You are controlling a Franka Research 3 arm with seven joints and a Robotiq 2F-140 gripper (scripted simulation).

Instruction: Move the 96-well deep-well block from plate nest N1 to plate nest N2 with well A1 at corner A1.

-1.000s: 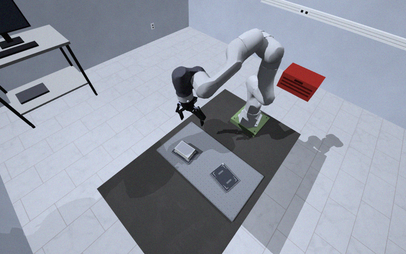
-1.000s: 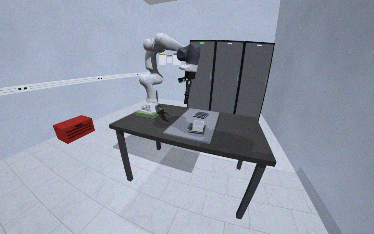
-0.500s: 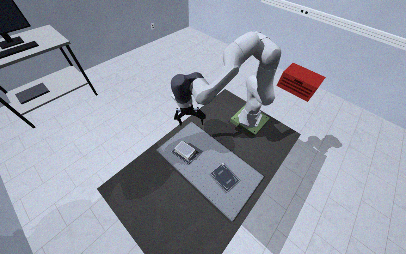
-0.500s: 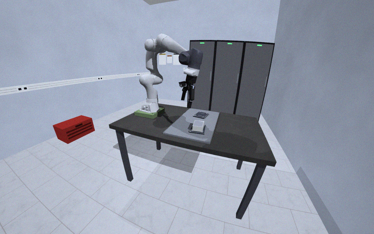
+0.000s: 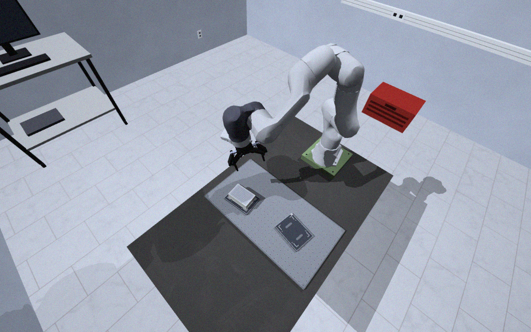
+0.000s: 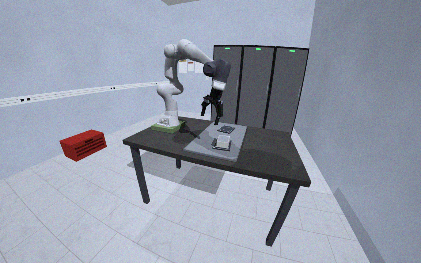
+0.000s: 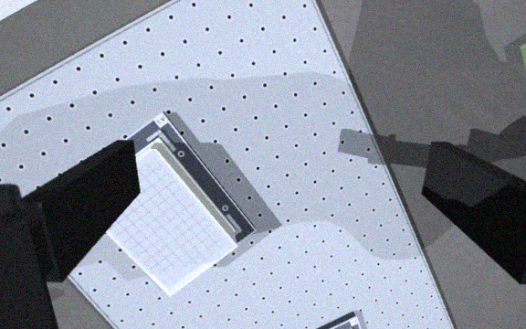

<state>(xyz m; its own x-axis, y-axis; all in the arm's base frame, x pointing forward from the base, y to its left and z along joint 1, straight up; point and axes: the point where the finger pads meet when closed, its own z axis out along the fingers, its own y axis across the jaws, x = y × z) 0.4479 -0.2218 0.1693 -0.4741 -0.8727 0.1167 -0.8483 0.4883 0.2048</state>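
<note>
My hand is 110 mm short of the white 96-well deep-well block, 40 mm to the right of it and 170 mm above it. From my hand the other things lie so: dark plate nest: 60 mm ahead, 370 mm to the left, 200 mm below.
</note>
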